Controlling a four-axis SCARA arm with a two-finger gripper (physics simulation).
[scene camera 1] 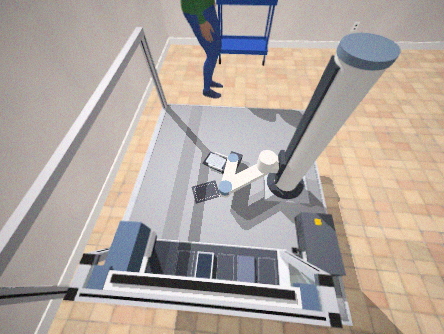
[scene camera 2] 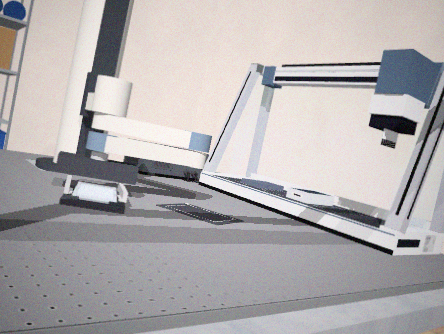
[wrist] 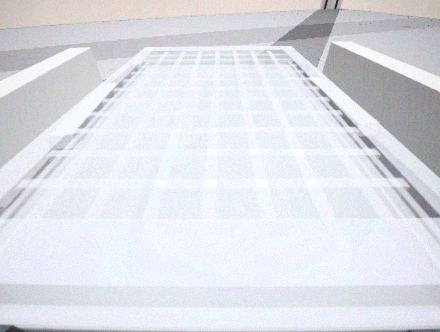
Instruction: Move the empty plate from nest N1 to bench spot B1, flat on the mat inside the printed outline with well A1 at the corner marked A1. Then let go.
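Frame: origin at the arm's base, x ahead, y left, z up, level; centimetres.
Where they show: gripper, between the fingertips: (scene camera 1: pixel 211 158) (scene camera 2: pixel 96 193) (wrist: pixel 214 67); arm's base, origin of its link: (scene camera 1: pixel 284 182).
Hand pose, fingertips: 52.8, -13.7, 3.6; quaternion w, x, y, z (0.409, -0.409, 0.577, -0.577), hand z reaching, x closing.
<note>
Things, the pixels of their top centre, and the offset from my fingertips, as dx, dy, dz. "pt": a spot on its surface instead.
- dark nest N1, centre of its top: (wrist: pixel 217 109) (scene camera 2: pixel 95 192) (scene camera 1: pixel 215 160) -3.0, +1.1, -0.5
- bench spot B1, a spot on its surface: (scene camera 2: pixel 200 213) (scene camera 1: pixel 204 190) pt +2.4, +24.7, -2.1
- dark grey box, a spot on its surface: (scene camera 1: pixel 320 240) pt -64.2, +53.5, +9.2
The clear, whitish plate (scene camera 1: pixel 216 160) (scene camera 2: pixel 95 192) (wrist: pixel 220 165) lies level at the dark nest N1 (scene camera 2: pixel 92 204); any small gap beneath it is too small to tell. My gripper (scene camera 1: pixel 217 161) (scene camera 2: pixel 95 190) (wrist: pixel 214 67) is shut on the plate, with one pale finger along each long side. The dark mat of bench spot B1 (scene camera 1: pixel 206 191) (scene camera 2: pixel 200 213), with its pale printed outline, lies beside the nest, toward the gantry machine. The A1 marks on plate and mat are too small to read.
The gantry machine (scene camera 1: pixel 200 285) (scene camera 2: pixel 300 212) stands beyond the mat, with several deck slots. A dark grey box (scene camera 1: pixel 320 240) stands at the bench's right edge in scene camera 1. The arm's column (scene camera 1: pixel 332 120) rises behind the nest. A person (scene camera 1: pixel 210 50) stands by a blue cart (scene camera 1: pixel 243 45).
</note>
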